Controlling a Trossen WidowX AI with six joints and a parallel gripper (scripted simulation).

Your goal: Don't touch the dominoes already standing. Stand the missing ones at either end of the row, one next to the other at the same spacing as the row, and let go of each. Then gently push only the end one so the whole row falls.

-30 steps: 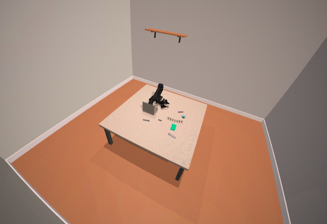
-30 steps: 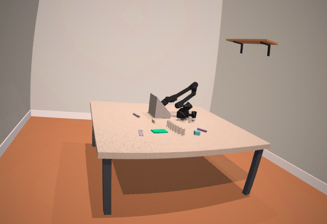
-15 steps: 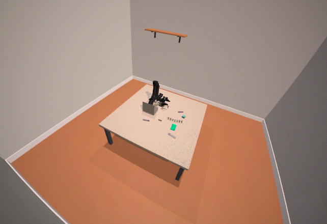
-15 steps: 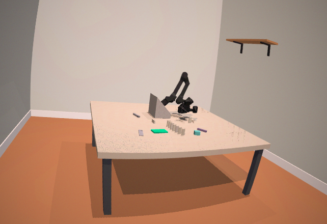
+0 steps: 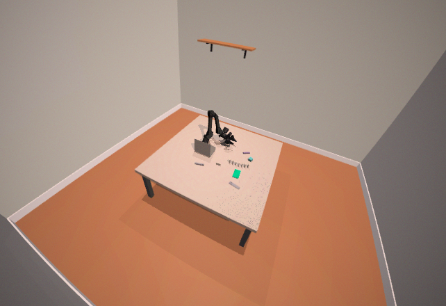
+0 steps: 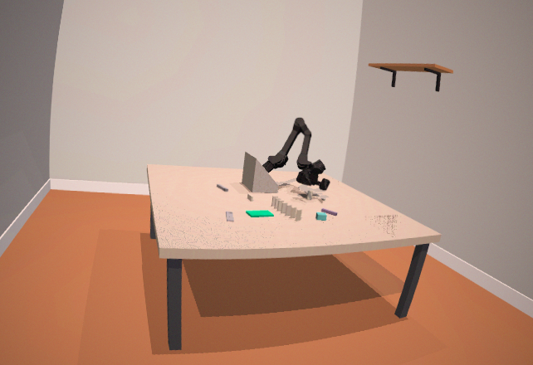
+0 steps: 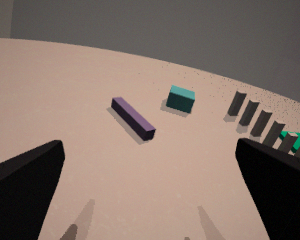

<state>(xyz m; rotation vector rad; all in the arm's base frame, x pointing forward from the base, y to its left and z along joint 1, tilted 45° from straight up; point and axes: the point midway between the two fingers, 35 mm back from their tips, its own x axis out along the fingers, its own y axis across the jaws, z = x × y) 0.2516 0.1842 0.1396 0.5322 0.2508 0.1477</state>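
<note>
Now: the purple bar 16 cm ahead of my gripper tip, 1 cm to the left of it and 8 cm below it. From my gripper tip the other things lie so: green flat card 21 cm ahead, 35 cm to the right, 8 cm below; teal block 25 cm ahead, 7 cm to the right, 7 cm below.
</note>
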